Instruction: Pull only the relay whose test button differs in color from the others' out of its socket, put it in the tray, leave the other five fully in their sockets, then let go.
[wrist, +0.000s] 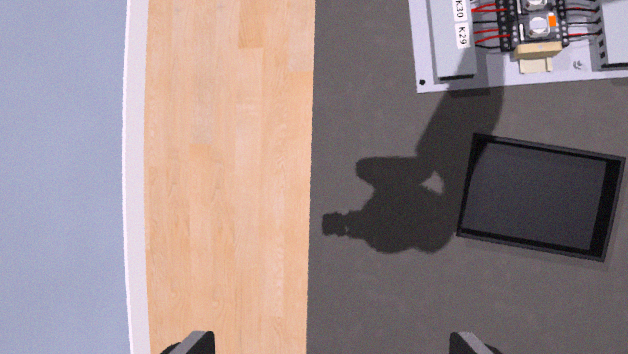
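Places are measured from the arm's base along level axes (x back, y left, z down), in millimetres.
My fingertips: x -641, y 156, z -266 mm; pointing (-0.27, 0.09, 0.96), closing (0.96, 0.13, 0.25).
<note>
Ahead of a thing's pixels: the offset from my fingertips to its top centre. "pt": to the spot under its first point. Level surfaces: height alone.
My gripper (332, 342) is open, with its two fingertips wide apart at the bottom edge and nothing between them. Part of the relay panel {pt dx +33, dy -141, dz +370 mm} (424, 87) shows at the top right. On it a relay {dx +161, dy -179, dz +304 mm} (539, 26) with an orange test button {dx +169, dy -178, dz +304 mm} (552, 21) sits in a black socket, and part of another relay {pt dx +158, dy -198, dz +305 mm} (536, 3) shows above it, cut off by the top edge; its button colour cannot be told. The other relays are out of the frame. The black tray {pt dx +142, dy -2, dz +370 mm} (535, 195) lies below the panel at the right, with no relay in it.
Grey wire ducts {pt dx +68, dy -164, dz +330 mm} (452, 55) {pt dx +239, dy -160, dz +330 mm} (615, 35) flank the sockets, with red and black wires between. A beige end clamp {dx +160, dy -159, dz +332 mm} (538, 50) is below the lowest socket. A dark mat {dz +373 mm} (380, 300) lies on the wooden table (225, 200), whose pale edge (134, 175) is at the left. The arm's shadow crosses the mat.
</note>
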